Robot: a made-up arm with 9 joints. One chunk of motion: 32 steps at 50 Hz.
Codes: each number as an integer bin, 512 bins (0 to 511) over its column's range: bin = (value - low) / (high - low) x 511, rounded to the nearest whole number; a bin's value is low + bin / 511 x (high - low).
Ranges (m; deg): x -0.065..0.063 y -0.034..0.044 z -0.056..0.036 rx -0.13..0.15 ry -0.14..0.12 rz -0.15..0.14
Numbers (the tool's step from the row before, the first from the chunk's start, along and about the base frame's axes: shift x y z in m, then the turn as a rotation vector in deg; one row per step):
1: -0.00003 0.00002 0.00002 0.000 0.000 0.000
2: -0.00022 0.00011 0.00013 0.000 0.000 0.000
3: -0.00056 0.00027 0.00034 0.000 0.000 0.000
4: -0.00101 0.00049 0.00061 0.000 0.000 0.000
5: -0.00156 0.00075 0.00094 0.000 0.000 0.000
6: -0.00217 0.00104 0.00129 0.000 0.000 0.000
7: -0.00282 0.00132 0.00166 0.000 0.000 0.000
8: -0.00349 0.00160 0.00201 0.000 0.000 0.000
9: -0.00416 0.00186 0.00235 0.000 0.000 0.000
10: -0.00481 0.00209 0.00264 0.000 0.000 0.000
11: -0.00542 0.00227 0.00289 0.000 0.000 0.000
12: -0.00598 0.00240 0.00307 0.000 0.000 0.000
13: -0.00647 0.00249 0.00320 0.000 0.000 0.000
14: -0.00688 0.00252 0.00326 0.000 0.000 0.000
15: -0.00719 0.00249 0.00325 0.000 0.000 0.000
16: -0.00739 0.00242 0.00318 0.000 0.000 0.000
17: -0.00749 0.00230 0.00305 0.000 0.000 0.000
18: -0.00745 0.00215 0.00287 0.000 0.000 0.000
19: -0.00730 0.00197 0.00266 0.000 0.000 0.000
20: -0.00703 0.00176 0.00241 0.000 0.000 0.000
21: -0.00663 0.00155 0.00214 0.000 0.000 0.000
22: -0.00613 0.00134 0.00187 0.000 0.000 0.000
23: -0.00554 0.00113 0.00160 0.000 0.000 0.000
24: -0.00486 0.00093 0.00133 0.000 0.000 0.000
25: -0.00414 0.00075 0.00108 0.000 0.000 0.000
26: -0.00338 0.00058 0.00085 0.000 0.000 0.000
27: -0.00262 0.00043 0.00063 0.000 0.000 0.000
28: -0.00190 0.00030 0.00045 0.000 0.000 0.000
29: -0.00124 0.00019 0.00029 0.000 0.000 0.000
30: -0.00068 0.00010 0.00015 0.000 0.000 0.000
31: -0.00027 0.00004 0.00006 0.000 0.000 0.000
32: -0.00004 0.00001 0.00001 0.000 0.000 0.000
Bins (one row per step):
1: 259 223 311 237 275 264
2: 259 223 312 237 275 264
3: 257 225 313 237 275 264
4: 255 226 314 237 275 264
5: 253 228 316 237 275 264
6: 251 230 318 237 275 264
7: 248 231 320 237 275 264
8: 246 233 322 237 275 264
9: 243 235 324 237 275 264
10: 240 236 326 237 275 264
11: 238 238 327 237 275 264
12: 236 238 328 237 275 264
13: 234 239 329 237 275 264
14: 232 239 329 237 275 264
15: 231 239 329 237 275 264
16: 230 239 329 237 275 264
17: 230 238 328 237 275 264
18: 230 237 327 237 275 264
19: 230 236 326 237 275 264
20: 231 234 324 237 275 264
21: 233 233 323 237 275 264
22: 235 232 321 237 275 264
23: 237 230 320 237 275 264
24: 240 229 318 237 275 264
25: 243 228 317 237 275 264
26: 246 227 316 237 275 264
27: 249 226 315 237 275 264
28: 252 225 314 237 275 264
29: 255 224 313 237 275 264
30: 257 223 312 237 275 264
31: 258 223 311 237 275 264
32: 259 223 311 237 275 264

